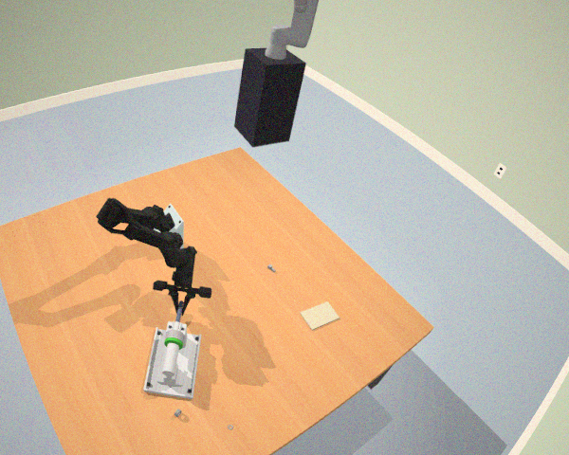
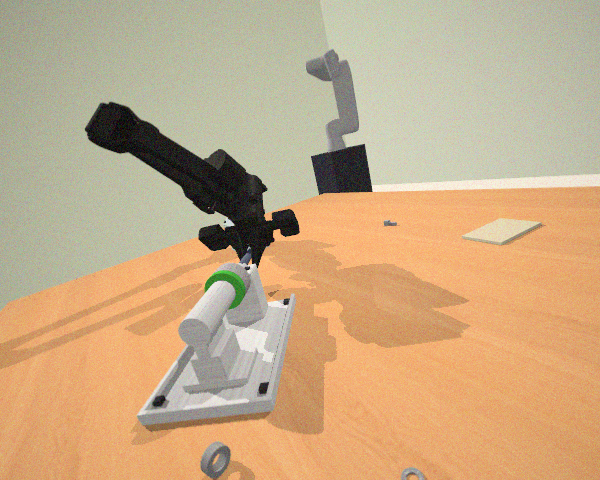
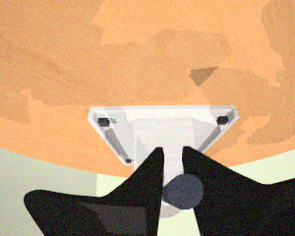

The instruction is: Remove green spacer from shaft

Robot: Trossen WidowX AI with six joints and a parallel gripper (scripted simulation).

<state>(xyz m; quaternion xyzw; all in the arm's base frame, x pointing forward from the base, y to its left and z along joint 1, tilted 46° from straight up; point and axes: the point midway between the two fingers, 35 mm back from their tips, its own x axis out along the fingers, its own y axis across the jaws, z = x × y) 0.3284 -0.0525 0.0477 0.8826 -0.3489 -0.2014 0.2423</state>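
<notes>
Right now the shaft is 50 mm ahead of my gripper tip, 30 mm to the right of it and 20 mm above it. Round my gripper tip: grey bolt (410 mm to the left, 100 mm behind, 50 mm below); then green spacer (110 mm ahead, 60 mm to the right, 20 mm above); then flat beige tile (460 mm to the left, 160 mm ahead, 50 mm below).
</notes>
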